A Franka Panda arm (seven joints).
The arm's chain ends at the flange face. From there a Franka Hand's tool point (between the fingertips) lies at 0.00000 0.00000 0.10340 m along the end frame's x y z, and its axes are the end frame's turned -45 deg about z.
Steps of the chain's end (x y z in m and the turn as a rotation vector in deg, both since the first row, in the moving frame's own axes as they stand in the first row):
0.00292, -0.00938, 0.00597, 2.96, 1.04, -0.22
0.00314, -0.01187, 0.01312, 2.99, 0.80, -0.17
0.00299, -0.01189, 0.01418, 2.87, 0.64, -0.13
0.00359, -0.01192, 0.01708, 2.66, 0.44, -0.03
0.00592, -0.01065, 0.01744, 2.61, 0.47, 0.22
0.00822, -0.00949, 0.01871, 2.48, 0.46, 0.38
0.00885, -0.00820, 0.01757, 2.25, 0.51, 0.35
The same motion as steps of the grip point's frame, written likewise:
0.01379, -0.00703, 0.00582, 1.36, 2.83, -0.22
0.01544, -0.00897, 0.01297, 1.55, 2.68, -0.17
0.01500, -0.00914, 0.01404, 1.58, 2.48, -0.13
0.01492, -0.00872, 0.01697, 1.57, 2.19, -0.03
0.01565, -0.00607, 0.01733, 1.51, 2.18, 0.22
0.01628, -0.00346, 0.01861, 1.43, 2.08, 0.38
0.01558, -0.00175, 0.01749, 1.23, 1.95, 0.35

